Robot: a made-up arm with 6 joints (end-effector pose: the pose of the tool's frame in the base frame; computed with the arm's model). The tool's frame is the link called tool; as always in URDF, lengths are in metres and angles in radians. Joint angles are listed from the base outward.
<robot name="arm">
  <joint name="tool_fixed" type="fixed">
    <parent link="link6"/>
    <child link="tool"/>
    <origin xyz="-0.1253 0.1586 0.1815"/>
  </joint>
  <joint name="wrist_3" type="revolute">
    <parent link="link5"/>
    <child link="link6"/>
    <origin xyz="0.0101 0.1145 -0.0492"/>
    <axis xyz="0 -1 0"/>
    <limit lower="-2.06" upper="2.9"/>
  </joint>
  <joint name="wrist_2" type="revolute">
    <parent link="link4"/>
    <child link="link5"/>
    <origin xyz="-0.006 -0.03 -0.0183"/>
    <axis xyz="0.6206 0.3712 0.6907"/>
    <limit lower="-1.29" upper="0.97"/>
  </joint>
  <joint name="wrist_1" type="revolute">
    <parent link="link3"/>
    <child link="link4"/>
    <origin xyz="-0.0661 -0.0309 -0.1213"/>
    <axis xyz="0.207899 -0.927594 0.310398"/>
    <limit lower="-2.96" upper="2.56"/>
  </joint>
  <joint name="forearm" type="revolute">
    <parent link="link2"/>
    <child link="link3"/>
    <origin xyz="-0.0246 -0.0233 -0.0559"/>
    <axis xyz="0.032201 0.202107 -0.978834"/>
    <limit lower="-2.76" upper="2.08"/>
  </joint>
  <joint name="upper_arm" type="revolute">
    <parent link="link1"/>
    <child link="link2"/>
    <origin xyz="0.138 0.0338 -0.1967"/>
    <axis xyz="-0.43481 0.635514 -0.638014"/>
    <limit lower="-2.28" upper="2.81"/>
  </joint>
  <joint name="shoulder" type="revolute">
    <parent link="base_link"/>
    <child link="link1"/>
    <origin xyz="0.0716 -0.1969 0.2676"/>
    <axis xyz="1 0 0"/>
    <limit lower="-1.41" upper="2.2"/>
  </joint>
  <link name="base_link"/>
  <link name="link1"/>
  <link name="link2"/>
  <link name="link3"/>
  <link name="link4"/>
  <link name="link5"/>
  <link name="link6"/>
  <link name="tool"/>
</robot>
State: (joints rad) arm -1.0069 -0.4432 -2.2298 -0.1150 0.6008 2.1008
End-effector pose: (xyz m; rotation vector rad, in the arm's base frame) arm 0.4455 -0.7835 0.1029 1.5937 0.3867 1.7660
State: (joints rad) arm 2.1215 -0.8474 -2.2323 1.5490 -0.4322 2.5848
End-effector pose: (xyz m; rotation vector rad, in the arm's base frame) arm 0.0602 0.2664 0.5102 -0.3477 -0.6732 0.0732
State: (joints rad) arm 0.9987 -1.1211 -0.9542 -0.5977 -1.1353 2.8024
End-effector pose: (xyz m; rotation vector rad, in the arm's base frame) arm 0.6328 0.3139 0.3573 0.4263 1.8962 0.7347
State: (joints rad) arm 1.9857 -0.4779 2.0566 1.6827 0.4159 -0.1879
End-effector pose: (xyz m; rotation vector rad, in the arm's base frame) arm 0.2285 -0.0686 0.7946 1.4954 0.1927 -1.1519
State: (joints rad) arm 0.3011 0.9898 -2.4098 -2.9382 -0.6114 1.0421
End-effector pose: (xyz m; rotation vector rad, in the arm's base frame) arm -0.1347 -0.3102 0.0282 -1.8533 0.2557 1.6711
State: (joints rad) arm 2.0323 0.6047 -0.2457 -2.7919 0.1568 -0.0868
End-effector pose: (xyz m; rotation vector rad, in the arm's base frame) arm 0.0872 0.3173 0.5693 -0.3999 2.5116 1.5776
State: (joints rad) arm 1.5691 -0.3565 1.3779 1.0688 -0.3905 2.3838
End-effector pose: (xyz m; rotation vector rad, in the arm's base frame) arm 0.4993 0.2983 0.3164 -1.1933 -1.3669 -1.7655
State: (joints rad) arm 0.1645 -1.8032 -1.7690 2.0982 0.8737 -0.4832
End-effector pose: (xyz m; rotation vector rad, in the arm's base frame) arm 0.5104 0.1729 0.2710 0.3707 0.9333 -0.6694
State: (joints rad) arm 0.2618 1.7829 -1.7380 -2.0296 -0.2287 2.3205
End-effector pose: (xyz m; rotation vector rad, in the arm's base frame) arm -0.2076 -0.1645 0.3655 0.0009 0.3140 1.0789
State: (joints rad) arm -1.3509 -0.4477 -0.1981 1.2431 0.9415 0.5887
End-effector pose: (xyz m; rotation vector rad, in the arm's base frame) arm 0.0873 -0.8760 0.2971 0.1964 -0.1130 2.0993
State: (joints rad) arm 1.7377 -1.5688 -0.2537 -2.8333 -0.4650 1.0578
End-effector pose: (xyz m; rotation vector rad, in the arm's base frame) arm 0.0163 0.2262 0.5454 0.5815 -0.5854 0.2585
